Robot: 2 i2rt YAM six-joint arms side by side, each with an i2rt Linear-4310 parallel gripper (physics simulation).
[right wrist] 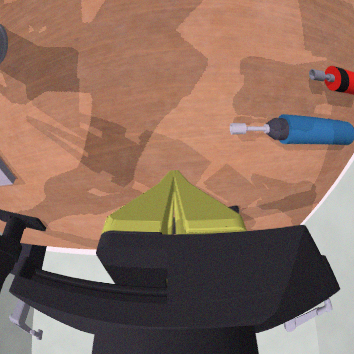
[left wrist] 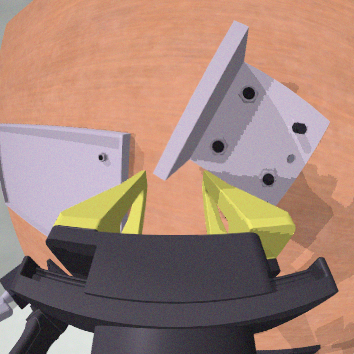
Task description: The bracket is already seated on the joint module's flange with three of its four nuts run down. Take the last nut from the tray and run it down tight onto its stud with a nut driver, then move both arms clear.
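Frame: origin at the left arm's base, x right, y ahead, z up, level; centimetres.
Seen in the pictures: left gripper, fingertip midpoint: (left wrist: 174, 177); right gripper, fingertip midpoint: (right wrist: 173, 177); left arm's base, origin of the base link: (right wrist: 17, 217); right arm's base, origin of the base link: (left wrist: 279, 353).
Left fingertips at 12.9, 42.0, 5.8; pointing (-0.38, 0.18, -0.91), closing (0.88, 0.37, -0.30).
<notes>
Pixels of each thing's top centre, then the offset from my left fingertips to it, as dx, dy, dz. "spot": a spot on its surface instead. Level surfaces: height alone.
- fourth stud, middle of its top: (left wrist: 301, 128) +5.6, +6.8, +1.6
- small nut, middle of its top: (left wrist: 100, 157) -9.9, -4.2, -4.9
- grey tray, middle of its top: (left wrist: 31, 185) -24.7, -16.4, -4.2
- blue nut driver, surface spot: (right wrist: 315, 130) spot: +47.9, +0.0, -2.1
- red driver, middle of its top: (right wrist: 344, 84) +48.6, +8.0, -2.4
- wooden table, its level: dz -5.8
- grey corner piece, surface spot: (right wrist: 6, 175) spot: -2.2, -19.1, -4.4
- dark round object, surface spot: (right wrist: 2, 44) spot: +6.6, +4.7, -5.1
The grey L-shaped bracket (left wrist: 260, 120) shows at the upper right of the left wrist view. Three of its studs carry nuts; the fourth stud (left wrist: 299, 128), near its right corner, shows no nut. A small nut (left wrist: 102, 157) lies in the grey tray (left wrist: 60, 175) at the left. My left gripper (left wrist: 174, 177) is part-open and empty, between the tray and the bracket. My right gripper (right wrist: 173, 177) is shut and empty. A blue nut driver (right wrist: 315, 130) and a red driver (right wrist: 342, 80) lie at the right of the right wrist view.
The wooden table (left wrist: 125, 60) (right wrist: 215, 30) lies beneath both grippers, with its white edge at the lower right of the right wrist view. A grey corner piece (right wrist: 6, 175) and part of a dark round object (right wrist: 2, 44) show at that view's left edge.
</notes>
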